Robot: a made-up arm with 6 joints. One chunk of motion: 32 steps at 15 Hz.
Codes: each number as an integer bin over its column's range. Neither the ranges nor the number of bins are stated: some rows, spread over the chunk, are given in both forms.
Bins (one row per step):
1: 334 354 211 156 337 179
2: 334 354 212 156 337 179
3: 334 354 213 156 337 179
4: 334 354 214 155 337 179
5: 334 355 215 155 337 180
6: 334 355 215 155 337 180
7: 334 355 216 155 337 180
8: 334 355 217 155 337 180
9: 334 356 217 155 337 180
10: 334 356 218 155 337 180
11: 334 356 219 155 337 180
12: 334 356 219 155 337 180
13: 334 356 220 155 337 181
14: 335 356 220 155 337 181
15: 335 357 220 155 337 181
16: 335 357 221 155 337 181
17: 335 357 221 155 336 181
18: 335 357 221 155 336 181
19: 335 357 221 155 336 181
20: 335 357 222 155 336 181
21: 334 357 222 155 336 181
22: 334 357 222 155 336 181
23: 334 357 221 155 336 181
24: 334 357 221 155 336 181
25: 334 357 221 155 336 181
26: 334 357 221 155 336 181
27: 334 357 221 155 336 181
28: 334 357 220 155 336 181
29: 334 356 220 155 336 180
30: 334 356 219 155 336 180
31: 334 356 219 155 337 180
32: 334 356 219 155 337 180
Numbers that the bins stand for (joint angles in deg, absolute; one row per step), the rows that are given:
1: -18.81 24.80 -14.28 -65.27 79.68 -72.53
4: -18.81 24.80 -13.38 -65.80 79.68 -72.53
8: -18.81 25.33 -12.47 -65.80 79.68 -71.93
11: -18.81 25.86 -11.87 -65.80 79.68 -71.93
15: -18.36 26.39 -11.57 -65.80 79.68 -71.33
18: -18.36 26.39 -11.27 -65.80 79.17 -71.33
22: -18.81 26.39 -10.97 -65.80 79.17 -71.33
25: -18.81 26.39 -11.27 -65.80 79.17 -71.33
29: -18.81 25.86 -11.57 -65.80 79.17 -71.93
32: -18.81 25.86 -11.87 -65.80 79.68 -71.93
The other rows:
2: -18.81 24.80 -13.98 -65.27 79.68 -72.53
3: -18.81 24.80 -13.68 -65.27 79.68 -72.53
5: -18.81 25.33 -13.08 -65.80 79.68 -71.93
6: -18.81 25.33 -13.08 -65.80 79.68 -71.93
7: -18.81 25.33 -12.77 -65.80 79.68 -71.93
9: -18.81 25.86 -12.47 -65.80 79.68 -71.93
10: -18.81 25.86 -12.17 -65.80 79.68 -71.93
12: -18.81 25.86 -11.87 -65.80 79.68 -71.93
13: -18.81 25.86 -11.57 -65.80 79.68 -71.33
14: -18.36 25.86 -11.57 -65.80 79.68 -71.33
16: -18.36 26.39 -11.27 -65.80 79.68 -71.33
17: -18.36 26.39 -11.27 -65.80 79.17 -71.33
19: -18.36 26.39 -11.27 -65.80 79.17 -71.33
20: -18.36 26.39 -10.97 -65.80 79.17 -71.33
21: -18.81 26.39 -10.97 -65.80 79.17 -71.33
23: -18.81 26.39 -11.27 -65.80 79.17 -71.33
24: -18.81 26.39 -11.27 -65.80 79.17 -71.33
26: -18.81 26.39 -11.27 -65.80 79.17 -71.33
27: -18.81 26.39 -11.27 -65.80 79.17 -71.33
28: -18.81 26.39 -11.57 -65.80 79.17 -71.33
30: -18.81 25.86 -11.87 -65.80 79.17 -71.93
31: -18.81 25.86 -11.87 -65.80 79.68 -71.93

